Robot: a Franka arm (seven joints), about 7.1 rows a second.
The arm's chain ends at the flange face. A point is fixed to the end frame.
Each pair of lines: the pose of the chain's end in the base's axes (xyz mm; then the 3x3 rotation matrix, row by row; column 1 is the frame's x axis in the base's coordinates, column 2 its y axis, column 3 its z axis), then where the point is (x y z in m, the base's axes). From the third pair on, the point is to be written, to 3 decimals.
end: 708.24 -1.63 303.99; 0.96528 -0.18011 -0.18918; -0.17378 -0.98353 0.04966; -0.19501 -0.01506 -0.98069
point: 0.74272 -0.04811 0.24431
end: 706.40 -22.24 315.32; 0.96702 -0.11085 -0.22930; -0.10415 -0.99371 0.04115; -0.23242 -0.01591 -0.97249
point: 0.74178 -0.06586 0.25403
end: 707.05 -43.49 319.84; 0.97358 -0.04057 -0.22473; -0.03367 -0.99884 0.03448; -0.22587 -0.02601 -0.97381
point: 0.746 -0.084 0.258
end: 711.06 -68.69 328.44; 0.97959 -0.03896 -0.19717; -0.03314 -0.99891 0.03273; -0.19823 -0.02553 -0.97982
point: 0.752 -0.109 0.268
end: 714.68 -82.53 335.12; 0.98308 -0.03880 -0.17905; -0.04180 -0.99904 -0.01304; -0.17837 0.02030 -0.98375
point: 0.756 -0.126 0.278
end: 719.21 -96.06 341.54; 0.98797 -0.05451 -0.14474; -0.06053 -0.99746 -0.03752; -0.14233 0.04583 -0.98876
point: 0.762 -0.141 0.287
